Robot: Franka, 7 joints.
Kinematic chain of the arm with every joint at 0, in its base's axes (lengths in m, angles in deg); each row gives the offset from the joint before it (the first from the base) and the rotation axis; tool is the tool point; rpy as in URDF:
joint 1: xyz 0 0 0.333 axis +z
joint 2: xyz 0 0 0 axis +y
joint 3: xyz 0 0 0.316 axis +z
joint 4: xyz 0.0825 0 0 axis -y
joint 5: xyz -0.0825 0 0.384 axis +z
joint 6: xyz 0 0 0 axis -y
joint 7: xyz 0.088 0 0 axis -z
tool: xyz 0 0 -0.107 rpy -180 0 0
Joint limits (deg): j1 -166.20..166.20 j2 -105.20..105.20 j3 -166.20..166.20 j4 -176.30..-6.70 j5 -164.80..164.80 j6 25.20..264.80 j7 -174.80..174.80
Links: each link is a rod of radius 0.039 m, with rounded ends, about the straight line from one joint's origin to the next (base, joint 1, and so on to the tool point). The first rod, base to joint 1, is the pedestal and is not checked.
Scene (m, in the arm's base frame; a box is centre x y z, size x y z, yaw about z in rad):
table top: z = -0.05
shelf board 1: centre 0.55 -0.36 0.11 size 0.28 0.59 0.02 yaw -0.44
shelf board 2: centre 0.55 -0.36 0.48 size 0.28 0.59 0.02 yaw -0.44
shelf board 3: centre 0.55 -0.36 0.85 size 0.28 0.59 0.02 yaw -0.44
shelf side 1: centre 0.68 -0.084 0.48 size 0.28 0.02 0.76 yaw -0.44
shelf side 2: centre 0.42 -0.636 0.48 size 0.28 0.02 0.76 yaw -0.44
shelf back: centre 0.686 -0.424 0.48 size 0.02 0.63 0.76 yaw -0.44
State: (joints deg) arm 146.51 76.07 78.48 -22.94 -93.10 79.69 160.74
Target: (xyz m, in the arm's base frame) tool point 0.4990 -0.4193 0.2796
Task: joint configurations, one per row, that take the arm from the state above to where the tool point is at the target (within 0.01 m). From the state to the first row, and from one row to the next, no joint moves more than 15 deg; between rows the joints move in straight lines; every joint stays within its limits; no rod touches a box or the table.
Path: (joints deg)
1: 148.62 66.28 87.20 -37.82 -94.33 71.41 162.00
2: 150.74 56.49 95.91 -52.69 -95.57 63.12 163.25
3: 152.85 46.70 104.63 -67.57 -96.80 54.84 164.51
4: 154.97 36.90 113.35 -82.44 -98.03 46.56 165.77
5: 157.08 27.11 122.06 -97.32 -99.27 38.28 167.03
6: 160.12 15.05 134.84 -111.45 -86.69 49.72 164.93
7: 163.16 2.98 147.63 -125.58 -74.12 61.17 162.84
8: 166.20 -9.08 160.41 -139.71 -61.54 72.62 160.74
9: 166.20 -18.15 160.02 -126.06 -66.77 81.09 160.74
10: 166.20 -27.22 159.64 -112.42 -72.00 89.56 160.74
11: 166.20 -36.28 159.25 -98.77 -77.23 98.03 160.74

